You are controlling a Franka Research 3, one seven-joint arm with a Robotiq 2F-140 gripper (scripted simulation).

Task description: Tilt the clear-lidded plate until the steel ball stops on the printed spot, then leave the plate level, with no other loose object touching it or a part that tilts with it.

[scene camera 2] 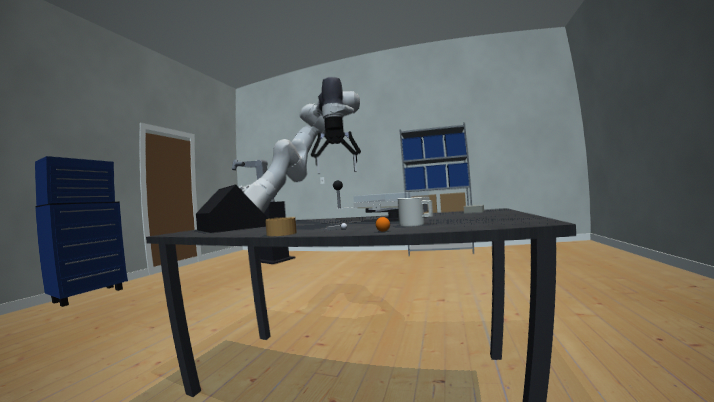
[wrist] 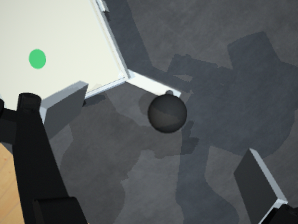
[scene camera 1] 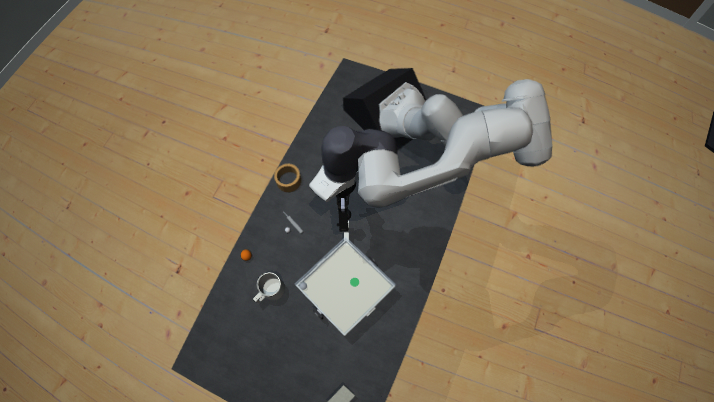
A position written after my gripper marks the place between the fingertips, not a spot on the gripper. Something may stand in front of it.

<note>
I see my gripper [scene camera 2: 337, 172], a white mug [scene camera 2: 411, 213] and a square clear-lidded plate [scene camera 1: 345, 285].
My gripper is seen too in the wrist view [wrist: 164, 131]. The square clear-lidded plate also shows in the wrist view [wrist: 52, 52]. The wrist view does not show the white mug: it is out of frame.
</note>
